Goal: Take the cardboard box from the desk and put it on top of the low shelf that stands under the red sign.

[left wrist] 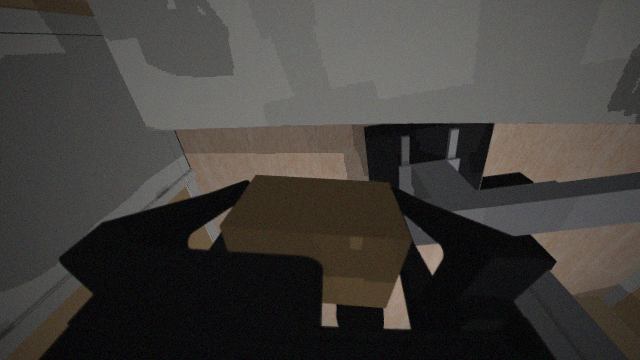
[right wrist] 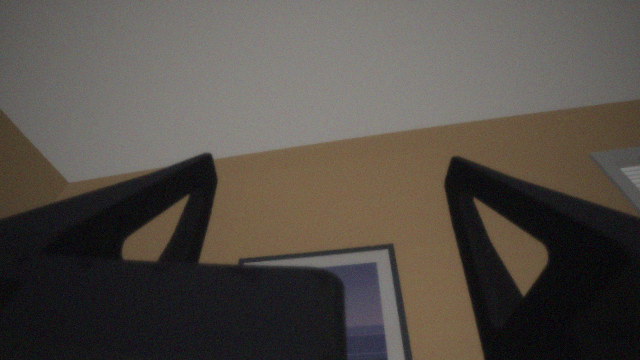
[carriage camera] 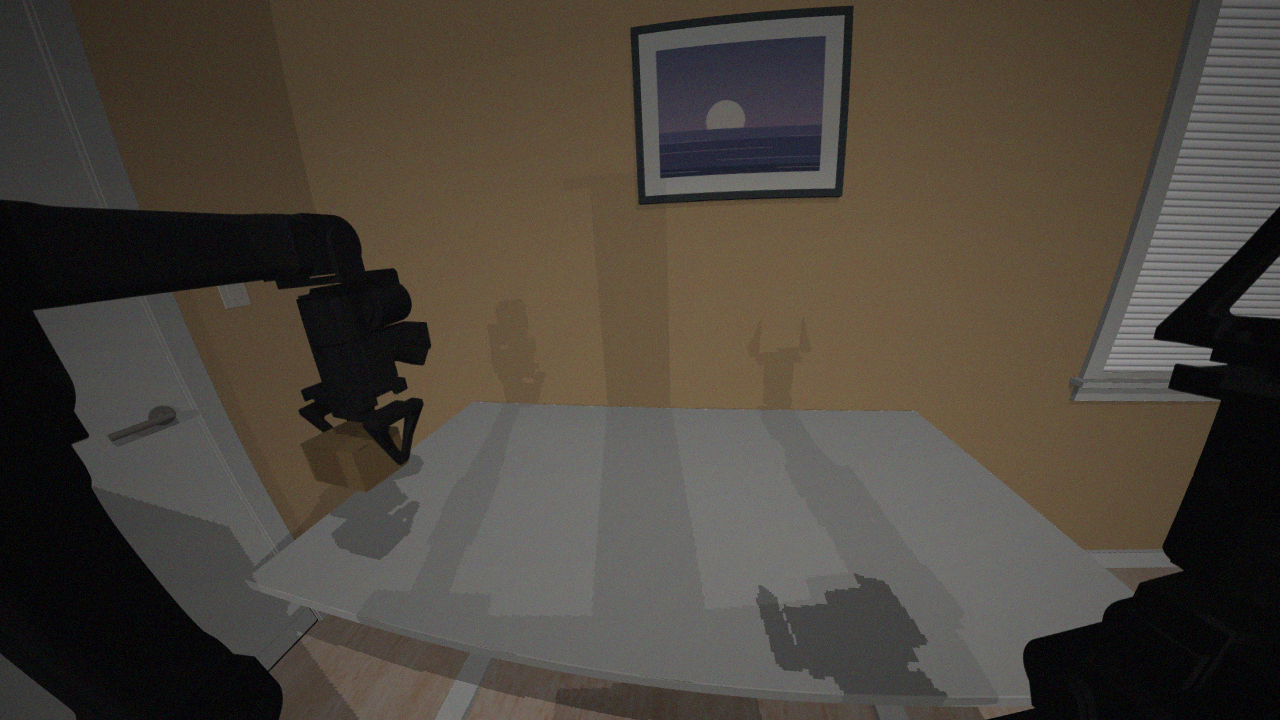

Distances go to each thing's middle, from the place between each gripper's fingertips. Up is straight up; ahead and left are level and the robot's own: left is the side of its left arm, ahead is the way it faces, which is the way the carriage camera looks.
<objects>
The brown cardboard box (left wrist: 355,229) lies 210 mm ahead of my right hand, 680 mm to the left of it and 240 mm below it. From my right hand the other things lie so: framed sunset picture (carriage camera: 733,107) (870 mm ahead, 40 mm to the left, 310 mm above).
I see my left gripper 2 cm past the brown cardboard box and 2 cm below it. The rest, counted from my left hand: framed sunset picture: 64 cm ahead, 63 cm to the right, 56 cm above.
</objects>
